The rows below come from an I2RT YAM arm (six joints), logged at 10 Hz.
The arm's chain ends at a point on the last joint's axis. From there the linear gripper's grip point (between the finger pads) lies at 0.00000 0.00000 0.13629 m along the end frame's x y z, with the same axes.
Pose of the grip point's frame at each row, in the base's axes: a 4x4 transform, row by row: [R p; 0 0 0 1], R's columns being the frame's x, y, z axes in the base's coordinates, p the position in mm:
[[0.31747 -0.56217 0.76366 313.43], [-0.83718 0.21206 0.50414 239.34], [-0.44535 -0.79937 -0.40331 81.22], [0 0 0 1]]
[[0.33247 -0.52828 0.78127 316.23], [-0.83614 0.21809 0.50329 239.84], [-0.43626 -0.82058 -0.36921 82.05], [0 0 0 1]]
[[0.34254 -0.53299 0.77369 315.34], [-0.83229 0.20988 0.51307 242.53], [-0.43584 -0.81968 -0.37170 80.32], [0 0 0 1]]
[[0.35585 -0.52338 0.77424 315.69], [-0.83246 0.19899 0.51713 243.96], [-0.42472 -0.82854 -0.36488 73.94], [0 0 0 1]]
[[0.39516 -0.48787 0.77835 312.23], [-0.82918 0.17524 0.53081 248.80], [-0.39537 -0.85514 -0.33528 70.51], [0 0 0 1]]
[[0.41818 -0.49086 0.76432 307.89], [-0.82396 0.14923 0.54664 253.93], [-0.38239 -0.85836 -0.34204 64.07], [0 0 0 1]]
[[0.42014 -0.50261 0.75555 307.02], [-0.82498 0.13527 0.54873 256.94], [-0.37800 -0.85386 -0.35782 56.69], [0 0 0 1]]
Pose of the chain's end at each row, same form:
[[0.31747 -0.56217 0.76366 209.35], [-0.83718 0.21206 0.50414 170.63], [-0.44535 -0.79937 -0.40331 136.19], [0 0 0 1]]
[[0.33247 -0.52828 0.78127 209.75], [-0.83614 0.21809 0.50329 171.25], [-0.43626 -0.82058 -0.36921 132.37], [0 0 0 1]]
[[0.34254 -0.53299 0.77369 209.89], [-0.83229 0.20988 0.51307 172.60], [-0.43584 -0.81968 -0.37170 130.98], [0 0 0 1]]
[[0.35585 -0.52338 0.77424 210.17], [-0.83246 0.19899 0.51713 173.48], [-0.42472 -0.82854 -0.36488 123.67], [0 0 0 1]]
[[0.39516 -0.48787 0.77835 206.15], [-0.82918 0.17524 0.53081 176.46], [-0.39537 -0.85514 -0.33528 116.21], [0 0 0 1]]
[[0.41818 -0.49086 0.76432 203.72], [-0.82396 0.14923 0.54664 179.43], [-0.38239 -0.85836 -0.34204 110.69], [0 0 0 1]]
[[0.42014 -0.50261 0.75555 204.05], [-0.82498 0.13527 0.54873 182.15], [-0.37800 -0.85386 -0.35782 105.46], [0 0 0 1]]

